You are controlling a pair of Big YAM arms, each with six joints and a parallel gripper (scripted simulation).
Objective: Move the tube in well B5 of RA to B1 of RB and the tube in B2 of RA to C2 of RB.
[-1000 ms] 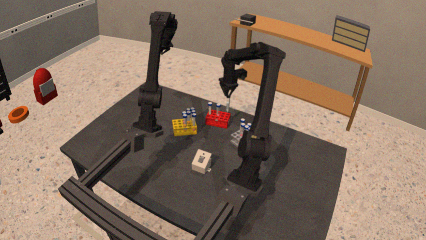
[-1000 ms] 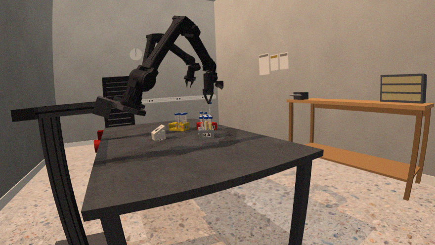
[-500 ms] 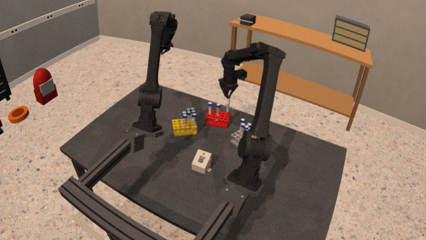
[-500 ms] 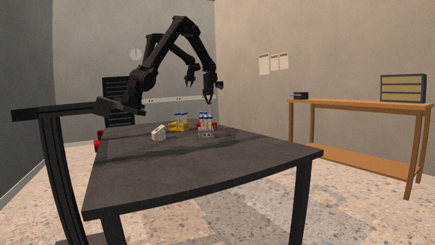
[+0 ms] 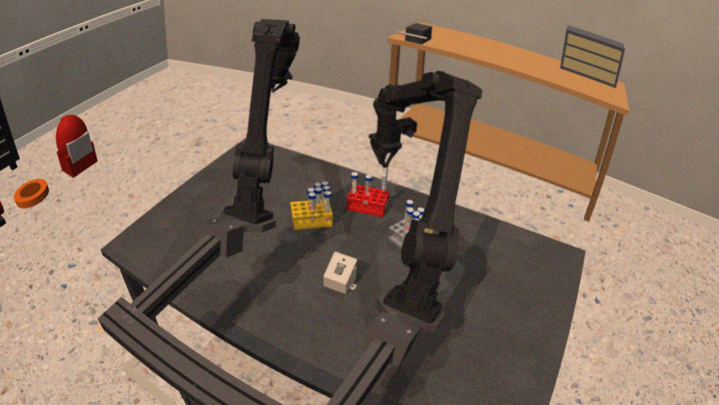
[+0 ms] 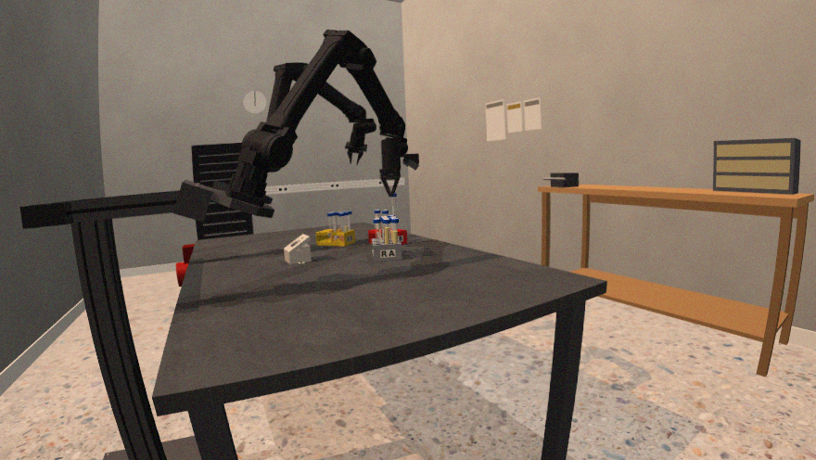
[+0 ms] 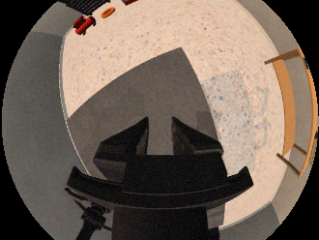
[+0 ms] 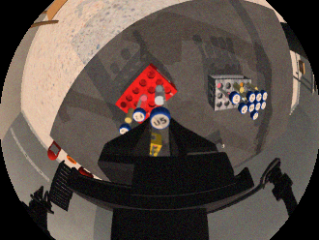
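The red rack is 10 mm behind my right hand, 40 mm to the left of it and 160 mm below it.
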